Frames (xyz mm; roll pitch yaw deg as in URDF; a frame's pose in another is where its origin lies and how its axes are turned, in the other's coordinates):
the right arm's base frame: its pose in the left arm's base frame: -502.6 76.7 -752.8 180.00 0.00 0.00
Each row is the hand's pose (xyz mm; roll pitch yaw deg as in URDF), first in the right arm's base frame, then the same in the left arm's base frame.
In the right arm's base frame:
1: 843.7 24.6 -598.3 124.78 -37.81 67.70
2: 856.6 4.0 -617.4 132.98 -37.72 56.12
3: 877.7 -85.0 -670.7 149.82 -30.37 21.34
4: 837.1 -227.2 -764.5 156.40 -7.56 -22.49
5: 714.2 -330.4 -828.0 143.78 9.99 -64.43
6: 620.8 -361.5 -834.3 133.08 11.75 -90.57
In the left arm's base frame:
1: 341.1 52.1 -154.5 -55.22 37.81 -67.70
2: 354.0 72.7 -135.4 -47.02 37.72 -56.12
3: 375.1 161.7 -82.1 -30.18 30.37 -21.34
4: 334.5 303.9 11.7 -23.60 7.56 22.49
5: 211.6 407.1 75.2 -36.22 -9.99 64.43
6: 118.2 438.2 81.5 -46.92 -11.75 90.57

